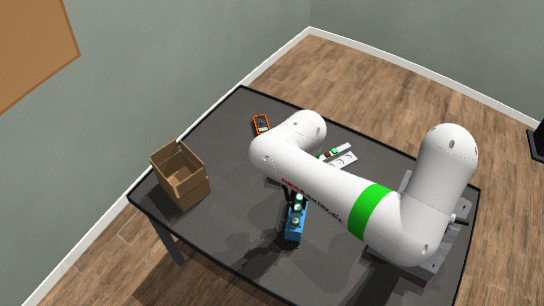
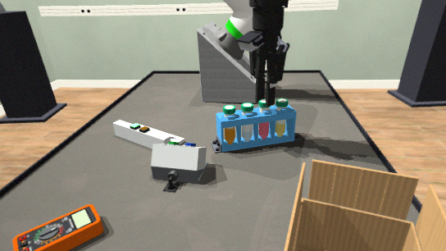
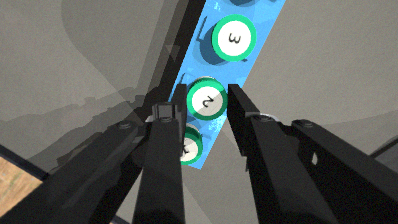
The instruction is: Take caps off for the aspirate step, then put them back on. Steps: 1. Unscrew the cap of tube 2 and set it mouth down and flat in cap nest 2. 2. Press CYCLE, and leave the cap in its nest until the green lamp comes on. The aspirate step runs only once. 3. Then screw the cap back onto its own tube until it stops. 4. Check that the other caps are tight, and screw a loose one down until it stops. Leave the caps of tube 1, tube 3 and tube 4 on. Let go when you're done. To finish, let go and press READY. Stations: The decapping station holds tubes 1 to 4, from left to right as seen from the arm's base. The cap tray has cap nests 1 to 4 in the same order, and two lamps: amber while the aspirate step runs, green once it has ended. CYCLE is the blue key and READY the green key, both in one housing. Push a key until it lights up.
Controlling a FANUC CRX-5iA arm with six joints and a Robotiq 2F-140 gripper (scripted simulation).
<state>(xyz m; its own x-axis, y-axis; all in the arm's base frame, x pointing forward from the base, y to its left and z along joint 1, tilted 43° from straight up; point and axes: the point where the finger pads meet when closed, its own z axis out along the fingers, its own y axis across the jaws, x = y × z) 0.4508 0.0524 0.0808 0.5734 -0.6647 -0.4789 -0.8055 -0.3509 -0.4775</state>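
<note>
Right now my hand is 30 mm above the cap 2. The rest, counted from my hand: cap 1 (10 mm behind, 50 mm to the left, 40 mm below); then cap 4 (20 mm ahead, 100 mm to the right, 40 mm below); then cap 3 (10 mm ahead, 50 mm to the right, 40 mm below).
</note>
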